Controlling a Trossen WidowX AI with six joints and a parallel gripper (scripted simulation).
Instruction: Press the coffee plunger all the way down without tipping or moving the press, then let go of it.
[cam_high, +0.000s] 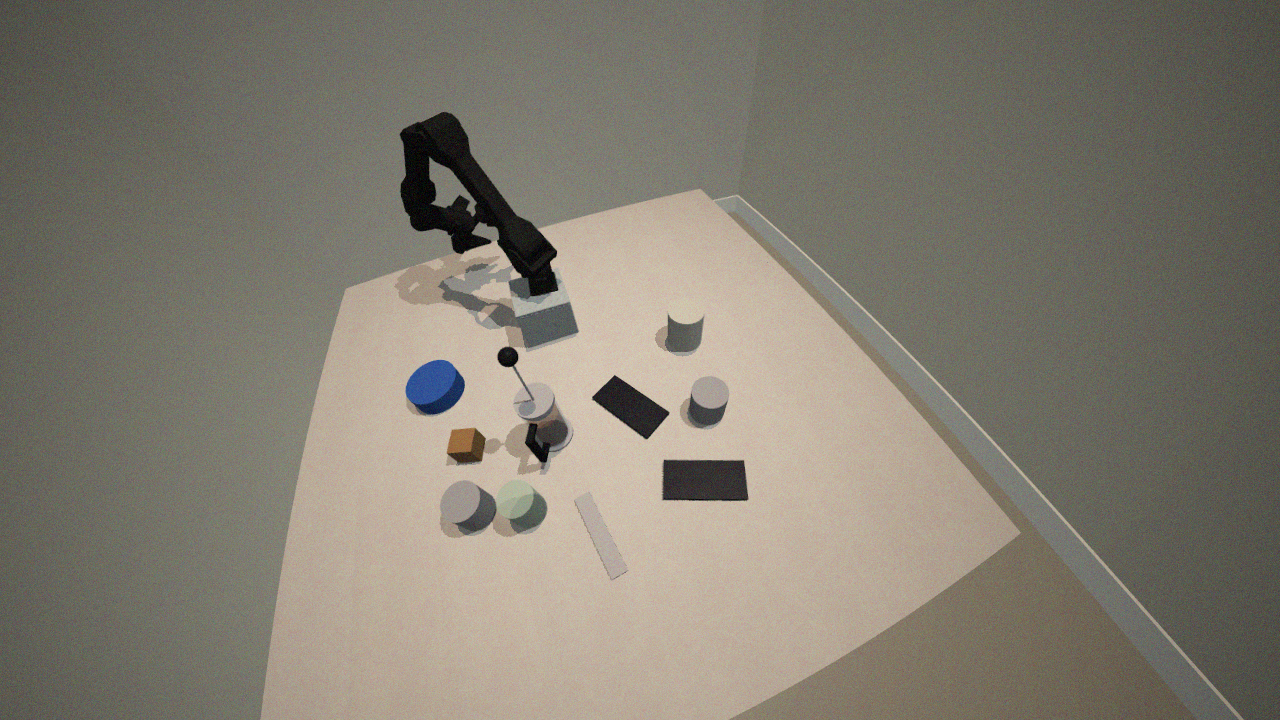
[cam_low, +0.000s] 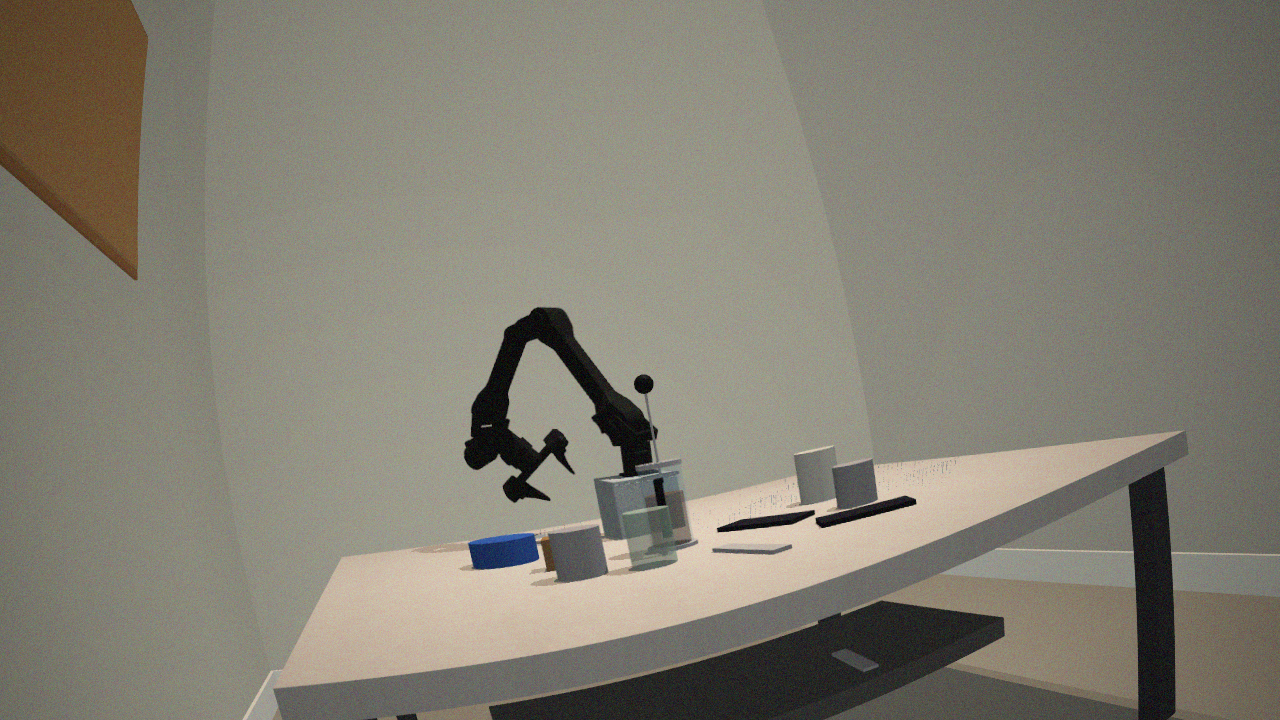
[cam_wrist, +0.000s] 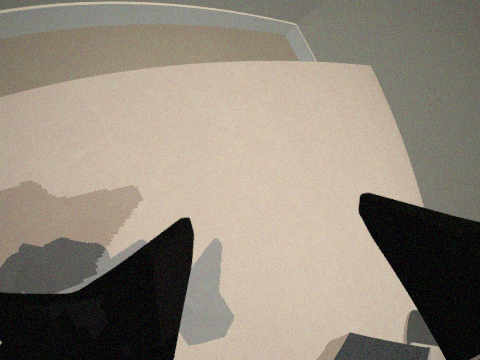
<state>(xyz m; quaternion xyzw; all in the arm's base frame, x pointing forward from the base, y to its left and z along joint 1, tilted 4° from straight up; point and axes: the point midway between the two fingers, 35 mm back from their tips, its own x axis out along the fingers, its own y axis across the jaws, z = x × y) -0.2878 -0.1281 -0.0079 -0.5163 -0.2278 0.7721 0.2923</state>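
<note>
The glass coffee press is 640 mm ahead of my gripper tip, 50 mm to the left of it and 30 mm above it. The rest, counted from my gripper tip: brown cube (610 mm ahead, 120 mm to the right, 80 mm below); then blue disc (440 mm ahead, 190 mm to the right, 80 mm below); then pale green cylinder (770 mm ahead, 60 mm below, 10 mm to the right).
</note>
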